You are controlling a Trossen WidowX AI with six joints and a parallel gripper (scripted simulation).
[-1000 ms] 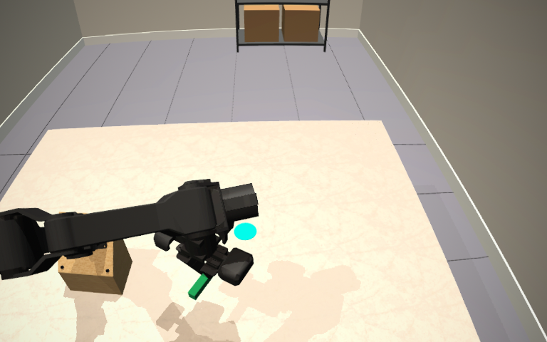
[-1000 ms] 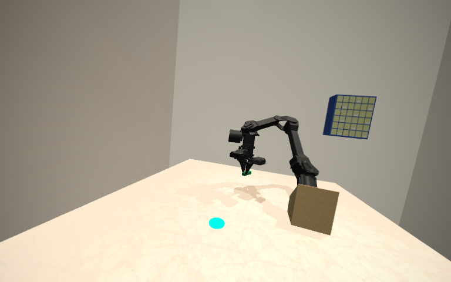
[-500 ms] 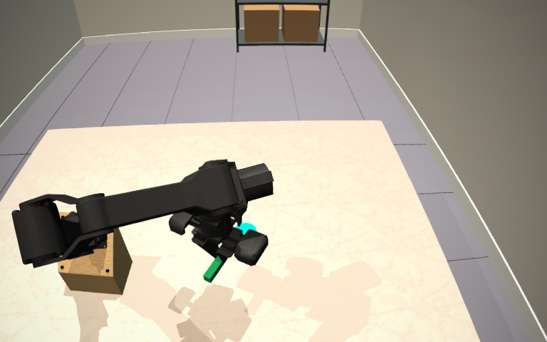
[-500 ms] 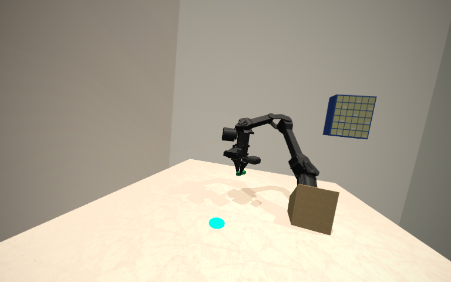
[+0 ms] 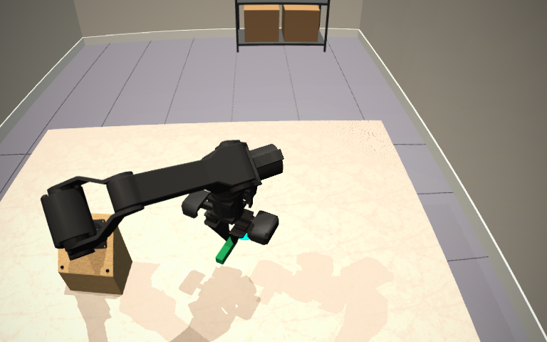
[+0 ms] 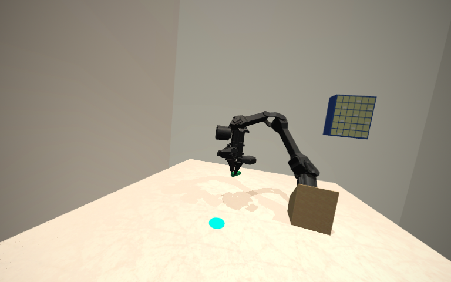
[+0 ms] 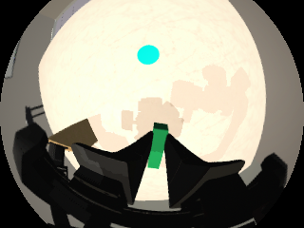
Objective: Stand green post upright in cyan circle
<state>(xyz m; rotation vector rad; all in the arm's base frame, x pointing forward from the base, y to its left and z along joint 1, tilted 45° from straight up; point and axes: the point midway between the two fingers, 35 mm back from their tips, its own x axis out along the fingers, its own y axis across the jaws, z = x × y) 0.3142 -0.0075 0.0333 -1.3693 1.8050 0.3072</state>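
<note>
Right now the cyan circle is 15 cm to the left of my gripper tip, 14 cm below it and 2 cm ahead of it. The rest, counted from my gripper tip: green post: 2 cm to the right, 1 cm behind.
</note>
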